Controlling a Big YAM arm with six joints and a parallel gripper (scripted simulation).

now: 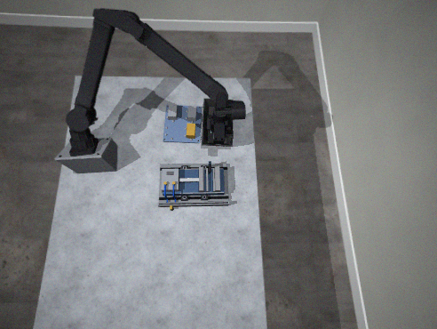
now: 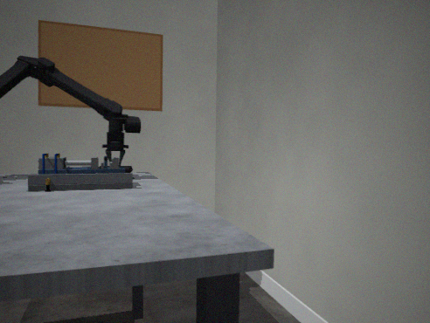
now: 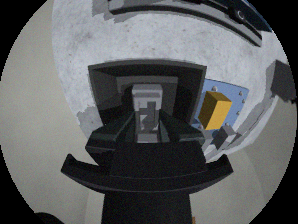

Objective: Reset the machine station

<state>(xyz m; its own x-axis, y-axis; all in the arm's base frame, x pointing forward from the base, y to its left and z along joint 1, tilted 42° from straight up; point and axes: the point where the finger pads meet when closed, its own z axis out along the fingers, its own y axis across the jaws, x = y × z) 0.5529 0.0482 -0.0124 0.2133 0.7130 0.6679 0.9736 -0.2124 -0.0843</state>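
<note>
The gray block is 19 cm behind my hand, 14 cm to the left of it and 2 cm below it. Round my hand: yellow brass blank: 12 cm behind, 3 cm to the left, 2 cm below; then vise: 21 cm to the right, 15 cm behind, 1 cm below; then blue infeed plate: 15 cm behind, 9 cm to the left, 4 cm below.
</note>
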